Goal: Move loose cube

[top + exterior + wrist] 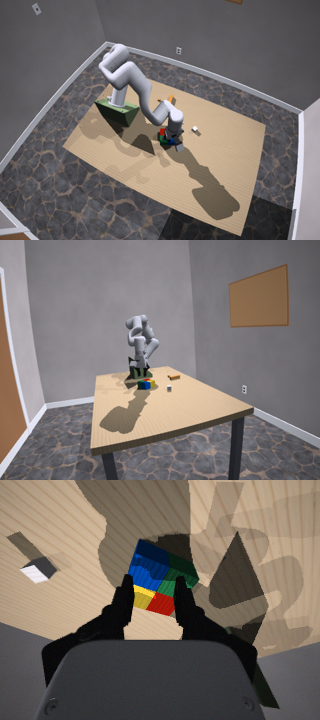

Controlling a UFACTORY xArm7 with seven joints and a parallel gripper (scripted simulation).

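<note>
Now: the yellow cube 30 mm behind my hand, 80 mm to the left of it and 100 mm below it. Also, from my hand: small white cube: 120 mm ahead, 170 mm to the left, 110 mm below; then blue cube: 10 mm behind, 30 mm to the left, 100 mm below; then green cube: 60 mm behind, 10 mm to the left, 100 mm below.
</note>
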